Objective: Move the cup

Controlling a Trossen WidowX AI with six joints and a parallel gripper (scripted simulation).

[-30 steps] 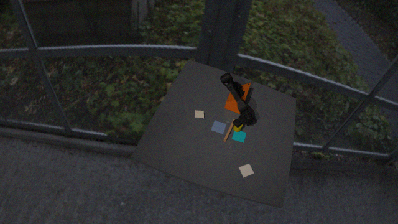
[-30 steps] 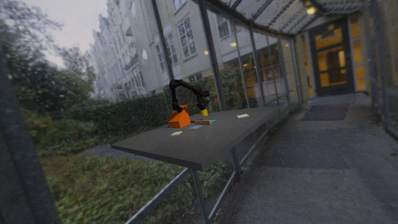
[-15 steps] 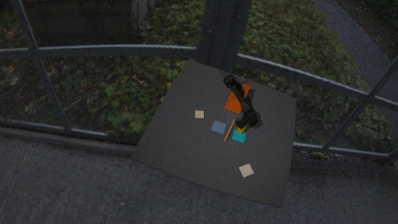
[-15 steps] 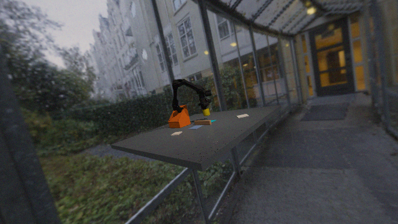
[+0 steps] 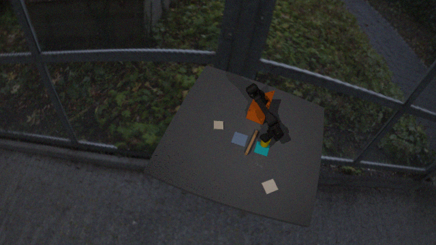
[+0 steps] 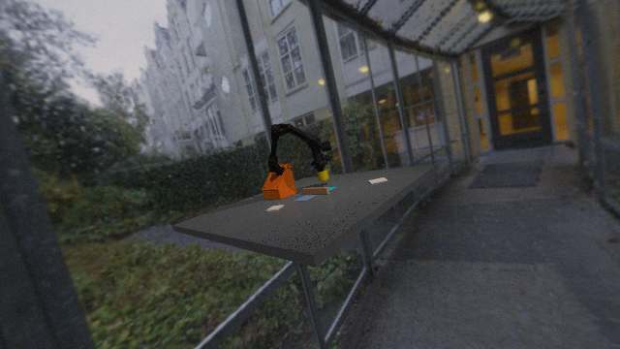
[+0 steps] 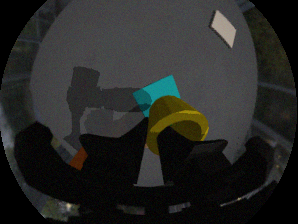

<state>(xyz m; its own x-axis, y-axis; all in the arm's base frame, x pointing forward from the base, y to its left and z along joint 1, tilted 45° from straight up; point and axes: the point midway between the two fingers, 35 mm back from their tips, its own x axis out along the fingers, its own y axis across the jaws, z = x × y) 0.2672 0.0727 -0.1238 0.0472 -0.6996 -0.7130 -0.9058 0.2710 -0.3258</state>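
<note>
The teal pad is 11 cm below my gripper tip, 2 cm ahead of it and 1 cm to the right of it. From my gripper tip the other things lie so: yellow cup 2 cm ahead, 1 cm to the right; grey-blue pad 21 cm to the right, 11 cm below, 2 cm ahead; wooden bar 11 cm to the right, 9 cm below, 2 cm ahead.
</note>
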